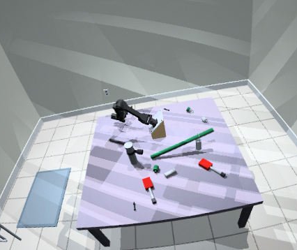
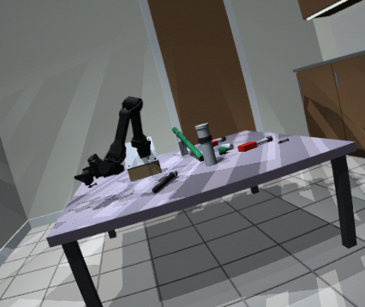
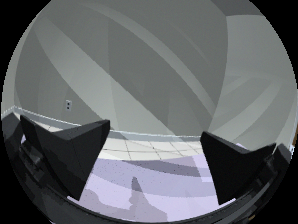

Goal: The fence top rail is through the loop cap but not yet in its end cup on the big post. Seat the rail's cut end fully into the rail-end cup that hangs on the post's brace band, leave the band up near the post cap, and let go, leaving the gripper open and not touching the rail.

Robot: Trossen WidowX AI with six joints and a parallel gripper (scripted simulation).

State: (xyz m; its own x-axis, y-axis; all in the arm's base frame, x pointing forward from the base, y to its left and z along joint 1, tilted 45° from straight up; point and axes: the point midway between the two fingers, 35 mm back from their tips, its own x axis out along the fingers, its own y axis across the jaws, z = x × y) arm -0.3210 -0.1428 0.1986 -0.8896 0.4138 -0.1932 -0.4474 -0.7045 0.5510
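Right now the dark rail-end cup is 660 mm ahead of my gripper tip, 40 mm to the left of it and 10 mm below it. The rest, counted from my gripper tip: loop cap 650 mm ahead, 530 mm to the left, 40 mm below; then green fitting 790 mm ahead, 140 mm to the left, 120 mm below; then white cylinder 840 mm ahead, 250 mm to the left, 130 mm below.
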